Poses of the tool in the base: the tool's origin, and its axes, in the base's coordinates. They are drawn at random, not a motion.
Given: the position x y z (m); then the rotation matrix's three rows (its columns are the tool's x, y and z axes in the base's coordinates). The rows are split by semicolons.
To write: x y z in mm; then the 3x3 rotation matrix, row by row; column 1 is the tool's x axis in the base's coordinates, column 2 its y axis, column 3 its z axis. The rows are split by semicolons. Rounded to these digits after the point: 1 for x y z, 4 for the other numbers.
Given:
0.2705 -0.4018 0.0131; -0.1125 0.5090 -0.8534; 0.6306 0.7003 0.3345; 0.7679 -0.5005 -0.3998
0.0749 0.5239 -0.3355; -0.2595 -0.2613 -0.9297; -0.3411 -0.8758 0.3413; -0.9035 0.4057 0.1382
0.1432 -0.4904 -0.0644; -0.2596 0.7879 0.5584; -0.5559 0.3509 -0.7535; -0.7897 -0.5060 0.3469
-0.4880 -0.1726 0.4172; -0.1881 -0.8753 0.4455; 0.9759 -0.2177 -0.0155; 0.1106 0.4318 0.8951
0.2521 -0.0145 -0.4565; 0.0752 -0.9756 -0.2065; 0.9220 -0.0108 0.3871; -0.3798 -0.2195 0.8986
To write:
270.5 -401.8 13.1; -0.1125 0.5090 -0.8534; 0.6306 0.7003 0.3345; 0.7679 -0.5005 -0.3998
74.9 523.9 -335.5; -0.2595 -0.2613 -0.9297; -0.3411 -0.8758 0.3413; -0.9035 0.4057 0.1382
143.2 -490.4 -64.4; -0.2596 0.7879 0.5584; -0.5559 0.3509 -0.7535; -0.7897 -0.5060 0.3469
-488.0 -172.6 417.2; -0.1881 -0.8753 0.4455; 0.9759 -0.2177 -0.0155; 0.1106 0.4318 0.8951
252.1 -14.5 -456.5; 0.0752 -0.9756 -0.2065; 0.9220 -0.0108 0.3871; -0.3798 -0.2195 0.8986

